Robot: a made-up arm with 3 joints. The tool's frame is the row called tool.
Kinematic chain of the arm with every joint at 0, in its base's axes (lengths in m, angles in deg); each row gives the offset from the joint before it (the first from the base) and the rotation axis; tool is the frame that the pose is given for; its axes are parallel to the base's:
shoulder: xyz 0 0 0.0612 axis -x
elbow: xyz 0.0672 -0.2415 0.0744 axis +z
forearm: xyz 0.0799 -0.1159 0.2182 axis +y
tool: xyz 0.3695 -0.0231 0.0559
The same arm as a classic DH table. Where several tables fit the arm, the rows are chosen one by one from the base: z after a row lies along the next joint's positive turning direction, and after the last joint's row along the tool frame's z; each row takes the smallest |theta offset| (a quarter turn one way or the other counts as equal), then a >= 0, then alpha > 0; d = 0 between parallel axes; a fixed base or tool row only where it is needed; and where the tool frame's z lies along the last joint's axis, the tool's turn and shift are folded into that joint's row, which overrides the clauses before.
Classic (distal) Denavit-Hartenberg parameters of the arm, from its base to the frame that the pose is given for. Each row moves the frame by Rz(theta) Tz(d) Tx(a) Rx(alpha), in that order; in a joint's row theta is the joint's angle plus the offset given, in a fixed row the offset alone. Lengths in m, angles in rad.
base (fixed): d 0.0612; theta0 -1.5708; a 0; alpha 1.5708
shoulder: d -0.0672; theta0 0; a 0.2415; alpha -1.5708
elbow: d 0.2926; theta0 1.5708; a 0.0799; alpha -1.5708
forearm: d -0.139; theta0 0; a 0.3695; alpha 1.5708
tool (fixed): d 0.0559; theta0 0; a 0; alpha 0

